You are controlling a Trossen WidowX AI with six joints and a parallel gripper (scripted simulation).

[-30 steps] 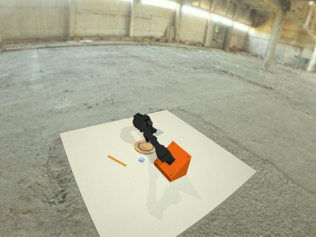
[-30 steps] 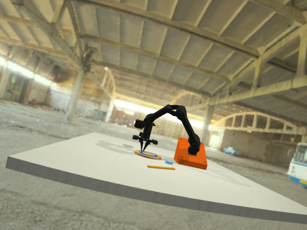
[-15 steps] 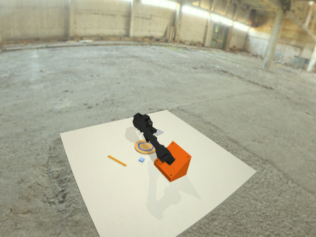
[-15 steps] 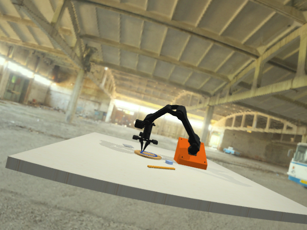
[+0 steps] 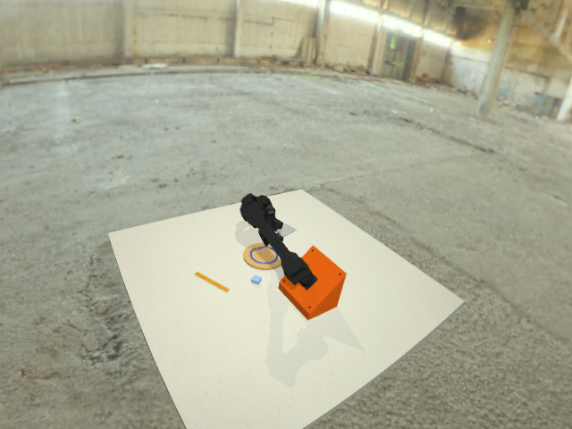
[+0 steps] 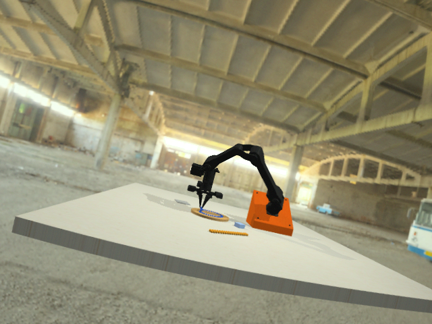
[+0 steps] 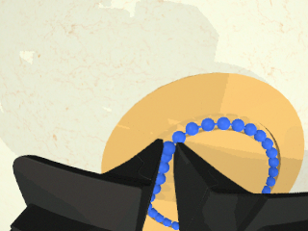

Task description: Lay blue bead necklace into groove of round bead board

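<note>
The round tan bead board is 50 mm behind my gripper tip, 40 mm to the left of it and 10 mm below it. The rest, counted from my gripper tip: flat grey tile: 190 mm to the right, 110 mm ahead, 20 mm below; small light-blue block: 190 mm behind, 160 mm to the left, 10 mm below.
</note>
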